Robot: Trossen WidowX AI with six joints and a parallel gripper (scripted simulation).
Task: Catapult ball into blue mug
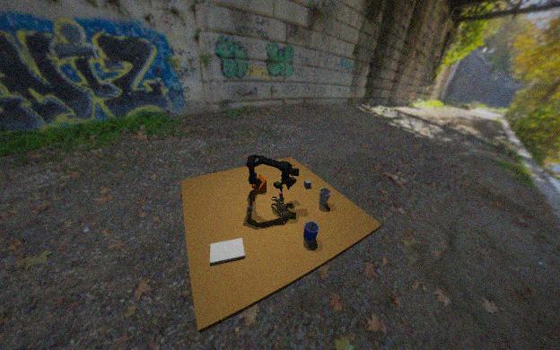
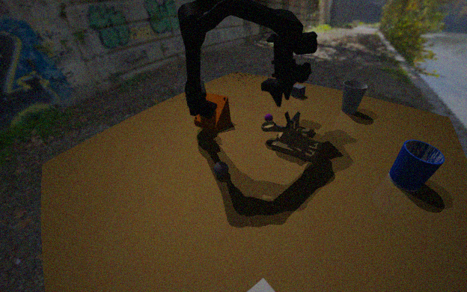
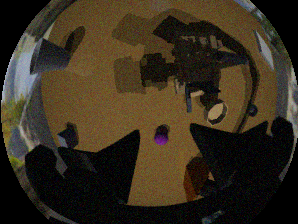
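Now: gripper tip 6 cm past the purple ball and 8 cm above it. The rest, counted from my gripper tip: wooden catapult (6 cm ahead, 8 cm to the right, 4 cm below); then small cube (7 cm behind, 30 cm to the left, 7 cm below); then grey ball (2 cm behind, 30 cm to the right, 7 cm below).
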